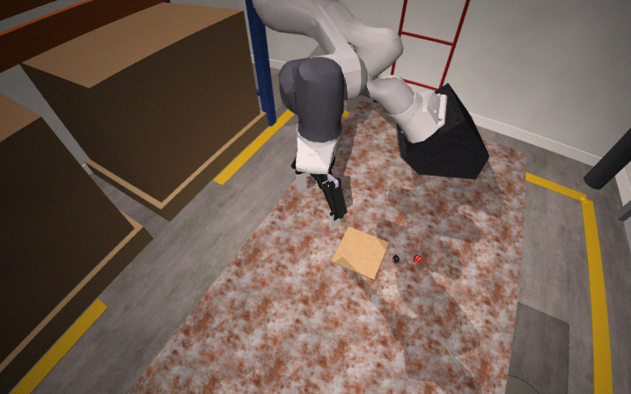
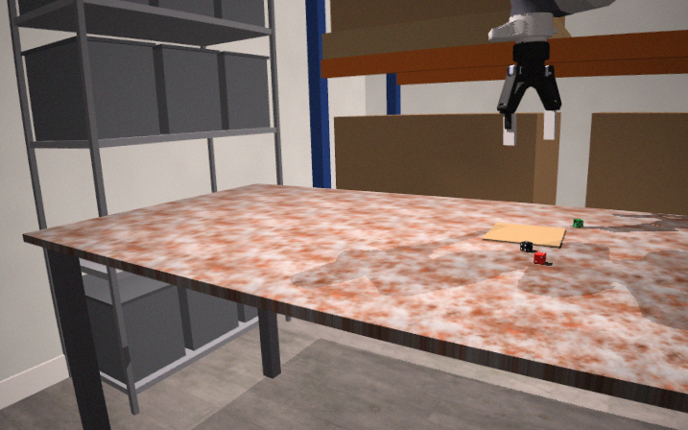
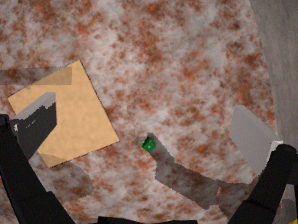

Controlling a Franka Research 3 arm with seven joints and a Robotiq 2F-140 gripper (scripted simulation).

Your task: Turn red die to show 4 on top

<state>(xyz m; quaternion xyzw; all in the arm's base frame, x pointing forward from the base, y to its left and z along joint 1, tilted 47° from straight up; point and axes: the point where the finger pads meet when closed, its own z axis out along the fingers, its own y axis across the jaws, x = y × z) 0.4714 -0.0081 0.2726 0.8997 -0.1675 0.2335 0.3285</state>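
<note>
My gripper is now 11 cm past the green die, 3 cm to the right of it and 18 cm above it. Also, from my hand: red die: 6 cm behind, 31 cm to the left, 18 cm below; then tan mat: 2 cm behind, 14 cm to the left, 18 cm below; then black die: 3 cm behind, 25 cm to the left, 18 cm below.
</note>
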